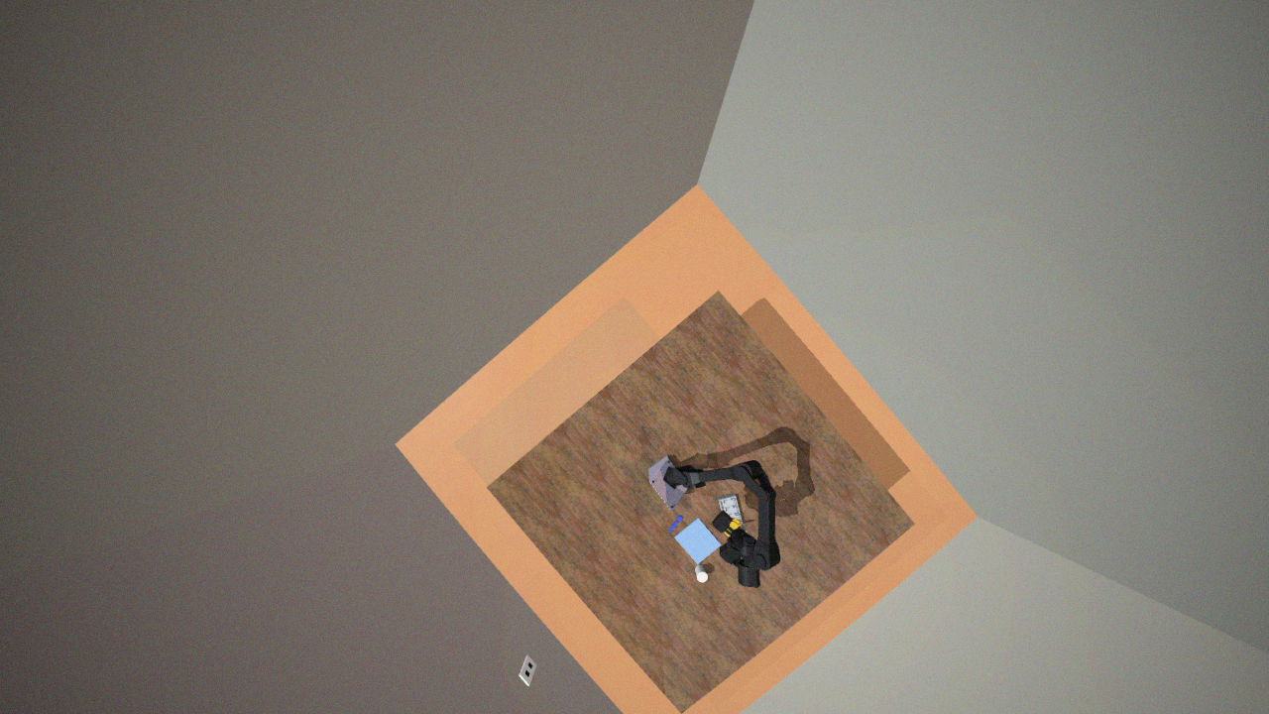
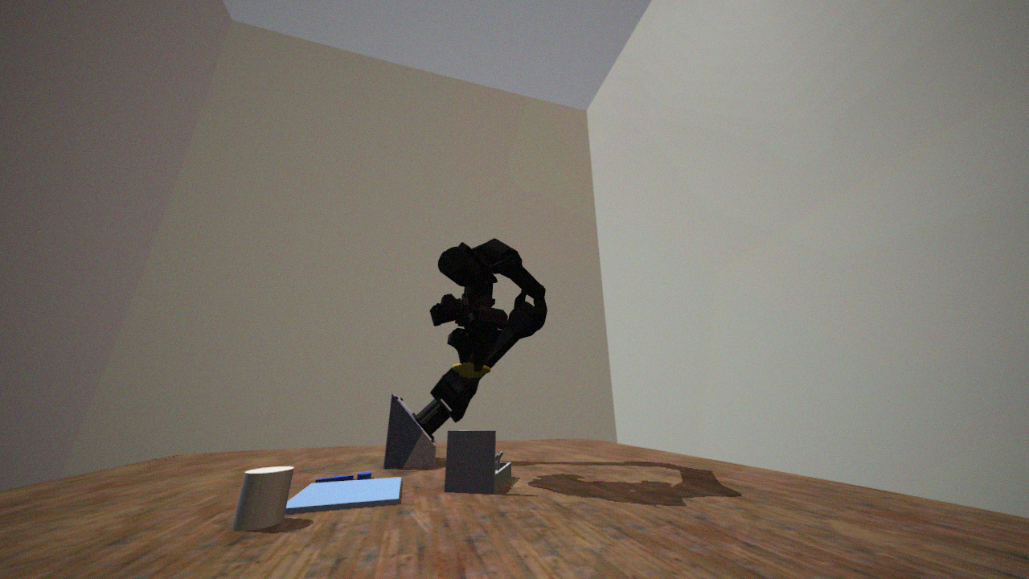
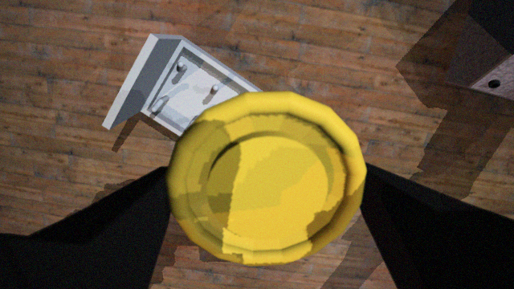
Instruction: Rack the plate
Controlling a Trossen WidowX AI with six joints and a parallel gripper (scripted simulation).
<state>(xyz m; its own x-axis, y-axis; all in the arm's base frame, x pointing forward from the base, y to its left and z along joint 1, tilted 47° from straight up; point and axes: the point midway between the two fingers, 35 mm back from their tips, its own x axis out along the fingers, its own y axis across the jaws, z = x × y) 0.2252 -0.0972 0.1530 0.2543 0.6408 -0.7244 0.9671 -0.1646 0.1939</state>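
The dish rack lies 4 cm ahead of my gripper tip, 1 cm to the left of it and 14 cm below it. Also, from my gripper tip: yellow plate 1 cm above; then blue bar 9 cm behind, 18 cm to the right, 16 cm below; then light blue mat 3 cm ahead, 17 cm to the right, 17 cm below.
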